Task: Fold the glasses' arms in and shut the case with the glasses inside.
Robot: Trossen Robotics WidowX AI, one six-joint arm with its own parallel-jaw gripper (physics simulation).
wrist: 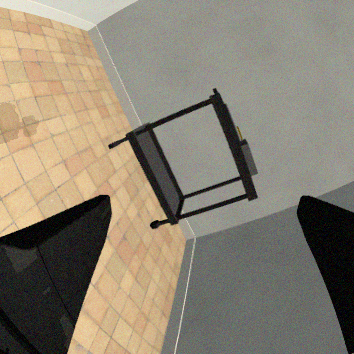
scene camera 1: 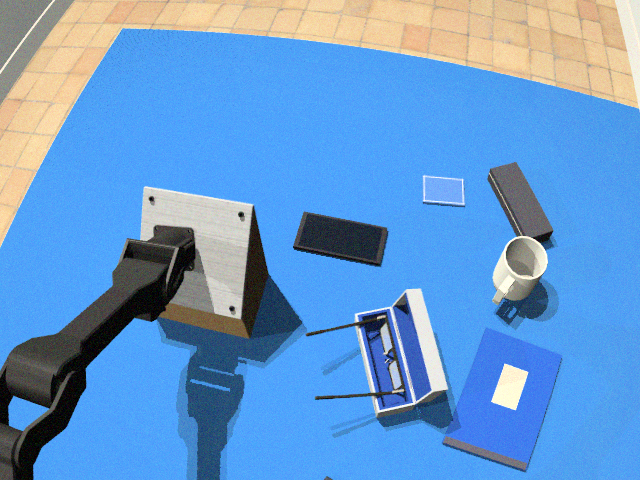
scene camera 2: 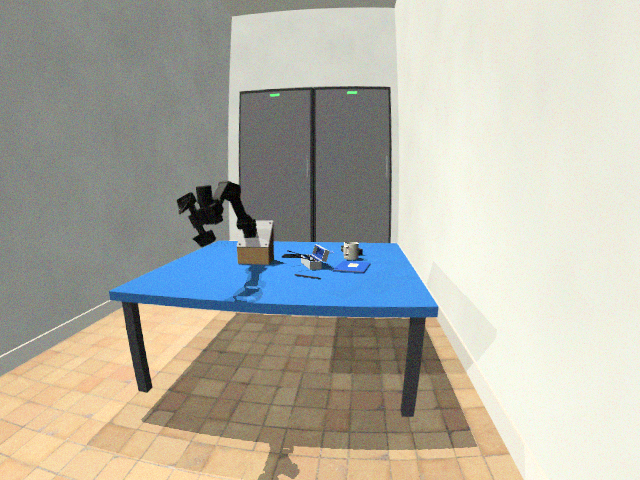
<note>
My gripper is open, holding nothing. On the table rest a small blue card, a blue book, a dark box and a white mug. I also see a glasses case.
My gripper is seen too in the wrist view.
</note>
